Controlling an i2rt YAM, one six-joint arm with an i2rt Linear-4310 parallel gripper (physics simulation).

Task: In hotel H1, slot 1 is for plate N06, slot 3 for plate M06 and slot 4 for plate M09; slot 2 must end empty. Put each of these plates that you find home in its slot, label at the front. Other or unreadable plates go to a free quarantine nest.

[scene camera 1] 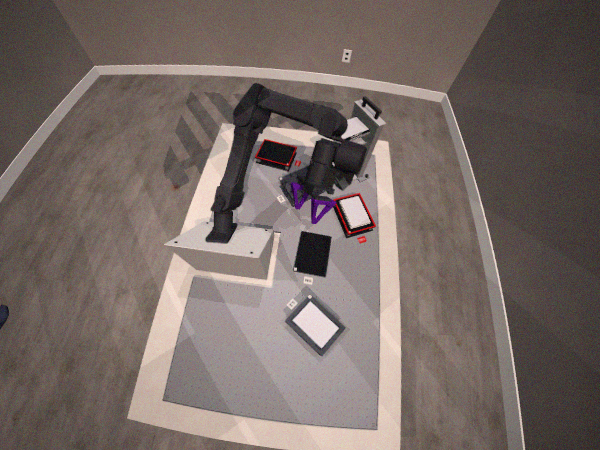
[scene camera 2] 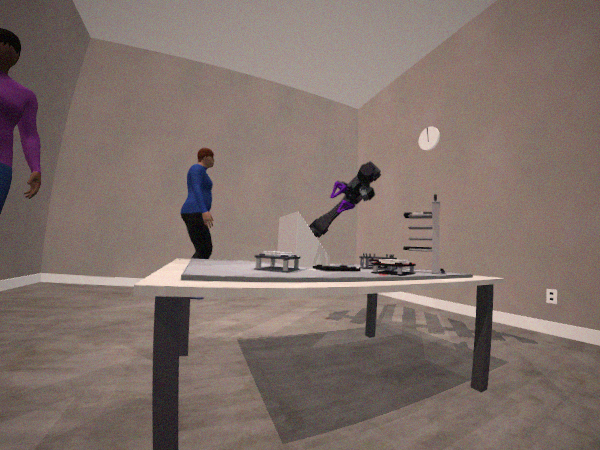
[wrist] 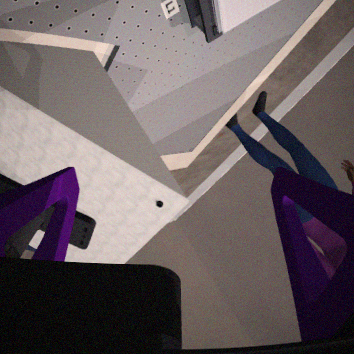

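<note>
My gripper is open and empty, high above the table. Hotel H1 stands at the far end. A white-topped plate is on its top level; a dark thicker piece shows on its lowest level, and the two middle levels look bare. A white-topped plate sits on a grey nest. Another white-topped plate lies on a red-rimmed nest. A second red-rimmed nest looks black and bare. Plate labels are unreadable.
A flat black pad lies mid-table. A dark nest is partly hidden under the arm in scene camera 1. The arm's pale base block stands at the table's side. People stand beyond the table.
</note>
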